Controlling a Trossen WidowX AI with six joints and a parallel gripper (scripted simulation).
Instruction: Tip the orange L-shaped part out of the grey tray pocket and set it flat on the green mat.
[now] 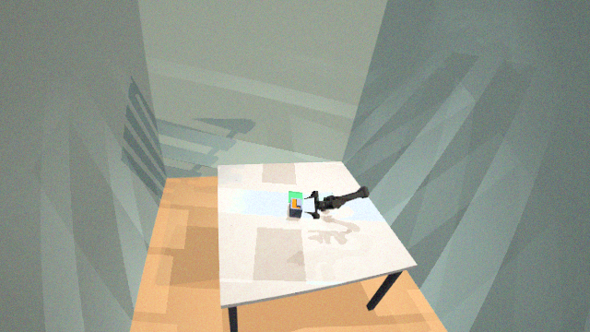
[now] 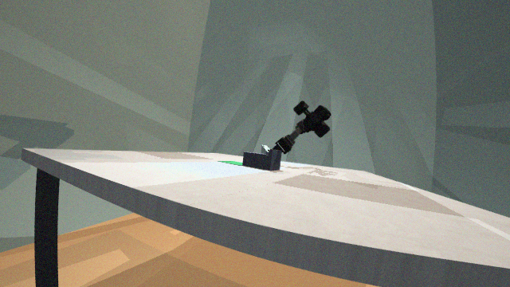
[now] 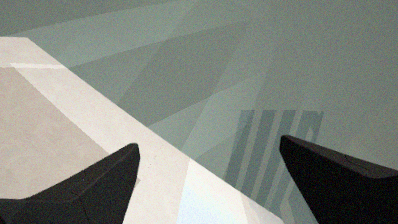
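My gripper tip is now 20 mm past the orange L-shaped part, 190 mm to the left of it and 200 mm above it. The rest, counted from my gripper tip: green mat 60 mm behind, 350 mm to the right, 270 mm below.
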